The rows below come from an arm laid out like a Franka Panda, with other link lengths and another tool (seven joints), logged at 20 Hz.
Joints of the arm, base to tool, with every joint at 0 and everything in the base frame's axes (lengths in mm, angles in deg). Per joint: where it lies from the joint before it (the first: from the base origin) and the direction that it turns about. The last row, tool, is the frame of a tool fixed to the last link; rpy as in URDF.
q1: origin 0.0 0.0 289.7 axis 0 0 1
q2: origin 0.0 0.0 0.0 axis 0 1 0
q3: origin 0.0 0.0 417.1 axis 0 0 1
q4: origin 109.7 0.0 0.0 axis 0 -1 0
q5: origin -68.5 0.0 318.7 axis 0 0 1
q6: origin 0.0 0.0 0.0 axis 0 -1 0
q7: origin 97.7 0.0 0.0 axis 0 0 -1
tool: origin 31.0 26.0 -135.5 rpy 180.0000 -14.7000 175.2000
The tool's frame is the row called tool.
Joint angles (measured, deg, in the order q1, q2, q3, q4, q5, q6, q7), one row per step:
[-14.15, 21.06, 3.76, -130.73, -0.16, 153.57, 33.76]
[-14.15, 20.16, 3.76, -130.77, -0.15, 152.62, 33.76]
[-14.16, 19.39, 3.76, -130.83, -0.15, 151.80, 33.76]
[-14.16, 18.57, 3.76, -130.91, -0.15, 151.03, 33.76]
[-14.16, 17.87, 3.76, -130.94, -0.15, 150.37, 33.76]
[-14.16, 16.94, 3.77, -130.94, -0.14, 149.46, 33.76]
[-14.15, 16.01, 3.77, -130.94, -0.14, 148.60, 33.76]
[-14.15, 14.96, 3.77, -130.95, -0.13, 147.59, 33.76]
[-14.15, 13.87, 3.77, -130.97, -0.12, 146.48, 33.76]
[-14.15, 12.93, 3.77, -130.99, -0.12, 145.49, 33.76]
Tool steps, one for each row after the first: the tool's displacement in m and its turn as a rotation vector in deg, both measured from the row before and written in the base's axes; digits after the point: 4 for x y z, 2 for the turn. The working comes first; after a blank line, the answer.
Tool pose at each row, in the base's axes (x y z in m, rotation vector in deg; the steps are taken from these numbers as rounded here):
[0.5959, -0.1066, 0.2605, -69.29, -152.72, -11.43]
[0.5939, -0.1062, 0.2673, -69.26, -152.66, -11.32]
[0.5919, -0.1059, 0.2730, -69.23, -152.58, -11.20]
[0.5899, -0.1055, 0.2792, -69.21, -152.57, -11.12]
[0.5883, -0.1052, 0.2846, -69.21, -152.60, -11.05]
[0.5863, -0.1047, 0.2920, -69.20, -152.64, -10.98]
[0.5843, -0.1042, 0.2995, -69.20, -152.73, -10.92]
[0.5817, -0.1036, 0.3078, -69.21, -152.77, -10.84]
[0.5787, -0.1030, 0.3161, -69.21, -152.76, -10.73]
[0.5758, -0.1024, 0.3231, -69.18, -152.71, -10.62]

[-0.0020, 0.0004, 0.0068, -0.03, 0.10, 0.01]
[-0.0020, 0.0003, 0.0057, -0.03, 0.12, 0.01]
[-0.0020, 0.0004, 0.0062, -0.04, 0.04, 0.02]
[-0.0016, 0.0003, 0.0054, -0.05, 0.00, 0.01]
[-0.0020, 0.0005, 0.0074, -0.05, -0.01, 0.02]
[-0.0020, 0.0005, 0.0075, -0.07, -0.06, 0.02]
[-0.0026, 0.0006, 0.0083, -0.07, -0.01, 0.01]
[-0.0030, 0.0006, 0.0083, -0.06, 0.04, 0.01]
[-0.0029, 0.0006, 0.0070, -0.04, 0.09, 0.02]

